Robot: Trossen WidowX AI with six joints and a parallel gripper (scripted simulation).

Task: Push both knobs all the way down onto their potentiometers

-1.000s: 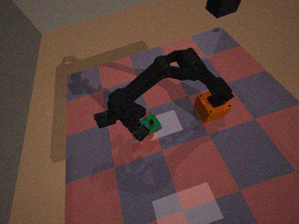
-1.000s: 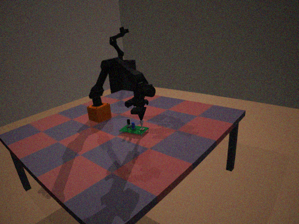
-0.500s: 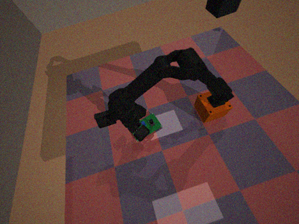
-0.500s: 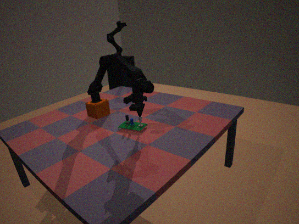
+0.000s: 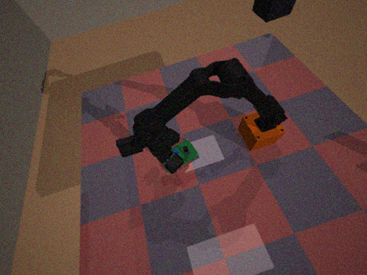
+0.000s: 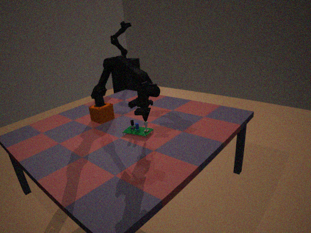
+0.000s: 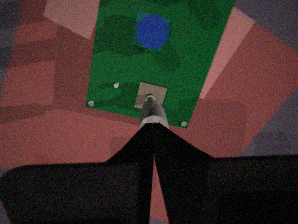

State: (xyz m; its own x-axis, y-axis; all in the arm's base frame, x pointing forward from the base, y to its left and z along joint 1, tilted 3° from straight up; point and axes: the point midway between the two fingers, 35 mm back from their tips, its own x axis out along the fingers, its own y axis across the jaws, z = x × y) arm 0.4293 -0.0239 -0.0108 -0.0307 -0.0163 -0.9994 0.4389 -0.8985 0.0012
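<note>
Right now my gripper tip is 1 cm above the white knob. Also, from my gripper tip: blue knob 5 cm behind, 3 cm below, 2 cm to the right.
</note>
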